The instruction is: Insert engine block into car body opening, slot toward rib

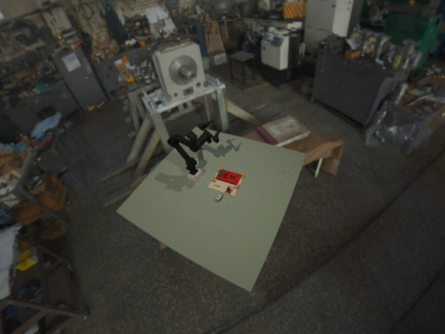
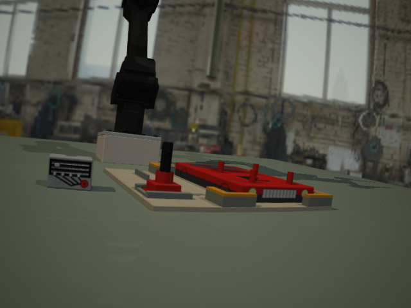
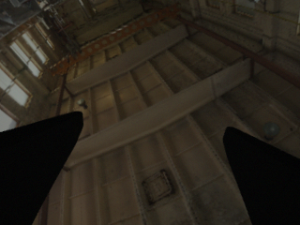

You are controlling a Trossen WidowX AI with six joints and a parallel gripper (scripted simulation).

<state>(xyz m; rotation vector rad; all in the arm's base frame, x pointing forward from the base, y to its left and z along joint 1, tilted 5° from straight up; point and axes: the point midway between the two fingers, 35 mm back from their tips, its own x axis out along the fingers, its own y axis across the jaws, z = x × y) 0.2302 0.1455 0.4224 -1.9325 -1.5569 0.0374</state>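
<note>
Now: the engine block 480 mm below my gripper tip, 280 mm to the right of it and 140 mm ahead of it. Round my gripper tip: black post 470 mm below, 180 mm to the right, 170 mm ahead.
</note>
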